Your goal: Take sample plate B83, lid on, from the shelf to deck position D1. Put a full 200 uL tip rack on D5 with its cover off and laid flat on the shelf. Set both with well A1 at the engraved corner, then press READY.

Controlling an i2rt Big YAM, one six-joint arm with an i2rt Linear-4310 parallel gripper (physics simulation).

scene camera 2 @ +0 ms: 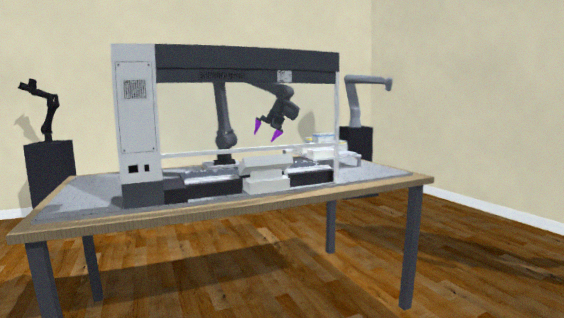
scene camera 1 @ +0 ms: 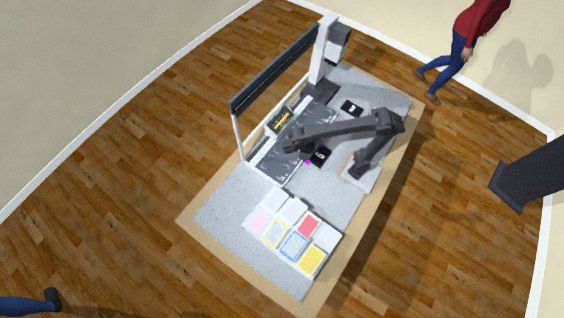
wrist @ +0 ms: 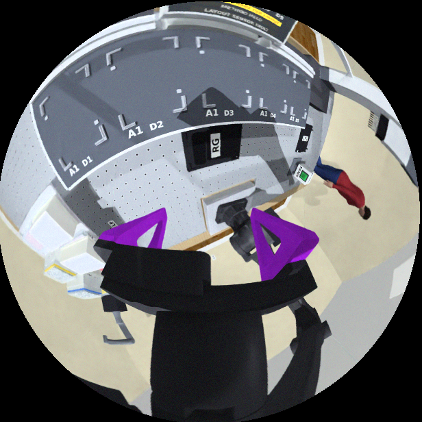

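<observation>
My gripper (scene camera 1: pixel 314 154) (scene camera 2: pixel 265 137) (wrist: pixel 208 212) is open and empty, with purple fingers, high above the table on the near side of the deck (scene camera 1: pixel 274 162) (wrist: pixel 150 85). In the wrist view, positions D1 to D5 show their corner brackets and no labware. The shelf (scene camera 2: pixel 354 159) carries white boxes (scene camera 1: pixel 275 200) (scene camera 1: pixel 291 211), a pink rack (scene camera 1: pixel 258 221), a yellow-edged rack (scene camera 1: pixel 274 233), a blue-edged rack (scene camera 1: pixel 293 245), a red item (scene camera 1: pixel 309 225) and a yellow rack (scene camera 1: pixel 312 260). I cannot read a B83 label. The READY button (wrist: pixel 303 175) is green.
A black RG pad (scene camera 1: pixel 320 156) (wrist: pixel 215 146) lies beside the deck near D3; another black pad (scene camera 1: pixel 352 108) (wrist: pixel 304 138) lies near D5. A dark overhead beam (scene camera 1: pixel 275 70) (scene camera 2: pixel 245 62) spans the deck's far side. A display (scene camera 1: pixel 280 120) (wrist: pixel 240 17) stands behind it. A person (scene camera 1: pixel 462 37) is beyond the table.
</observation>
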